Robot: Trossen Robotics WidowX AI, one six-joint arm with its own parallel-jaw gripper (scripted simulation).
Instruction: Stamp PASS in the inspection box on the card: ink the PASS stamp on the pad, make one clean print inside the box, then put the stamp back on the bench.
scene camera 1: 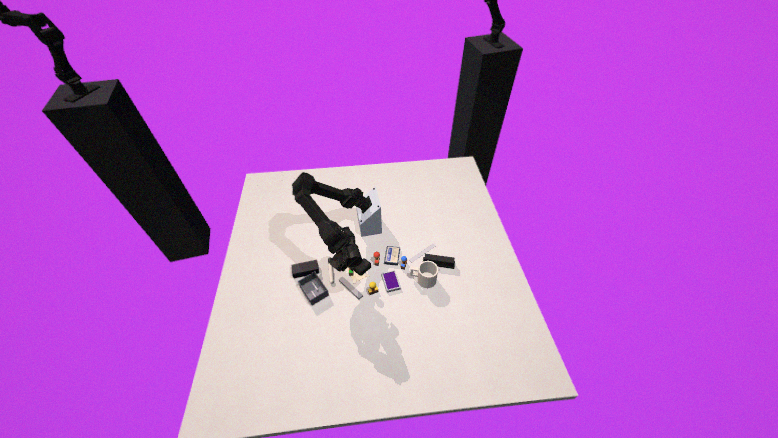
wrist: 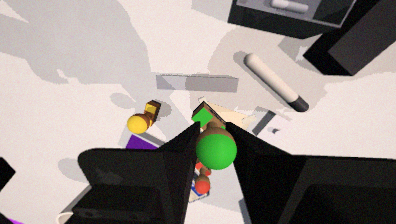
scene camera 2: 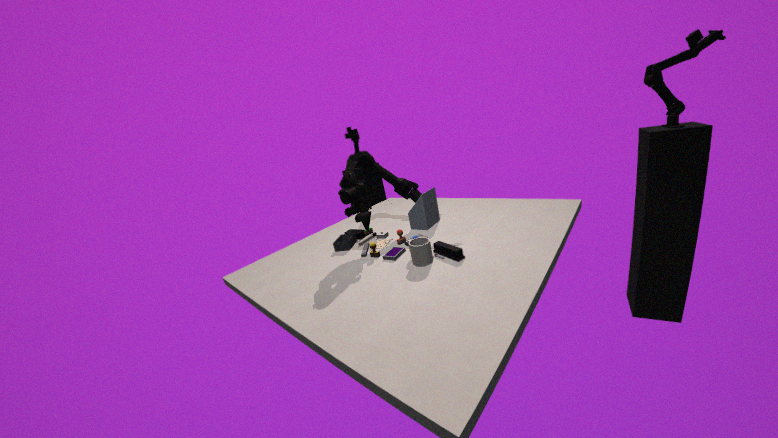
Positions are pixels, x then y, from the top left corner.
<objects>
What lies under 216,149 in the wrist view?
A green-knobbed stamp.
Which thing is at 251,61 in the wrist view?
A white marker.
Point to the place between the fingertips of my gripper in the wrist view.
212,125
</objects>
